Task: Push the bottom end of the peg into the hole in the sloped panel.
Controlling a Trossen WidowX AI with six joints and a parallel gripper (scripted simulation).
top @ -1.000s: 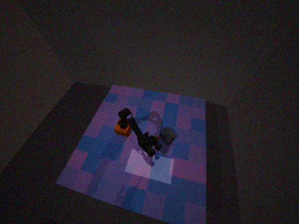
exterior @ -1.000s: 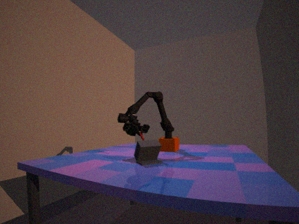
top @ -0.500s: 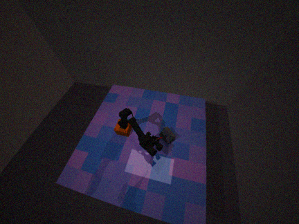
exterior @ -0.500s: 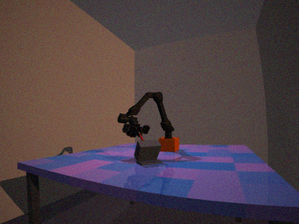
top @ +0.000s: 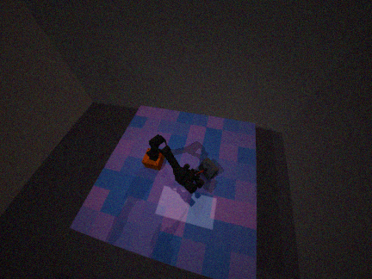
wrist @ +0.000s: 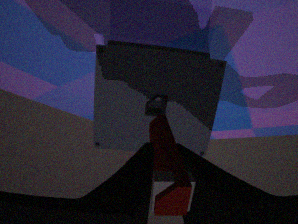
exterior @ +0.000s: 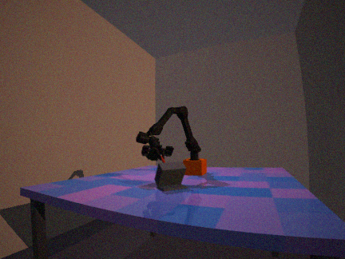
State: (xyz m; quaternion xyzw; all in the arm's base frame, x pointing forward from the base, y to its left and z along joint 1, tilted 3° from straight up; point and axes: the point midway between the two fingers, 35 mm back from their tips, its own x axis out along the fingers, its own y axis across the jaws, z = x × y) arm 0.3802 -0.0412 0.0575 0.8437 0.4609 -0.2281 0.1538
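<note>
Right now the dark grey sloped panel is 80 mm to the left of my gripper tip, 70 mm below it and 50 mm ahead of it. Round my gripper tip: dark red peg (10 mm to the right, 10 mm behind, 10 mm above).
</note>
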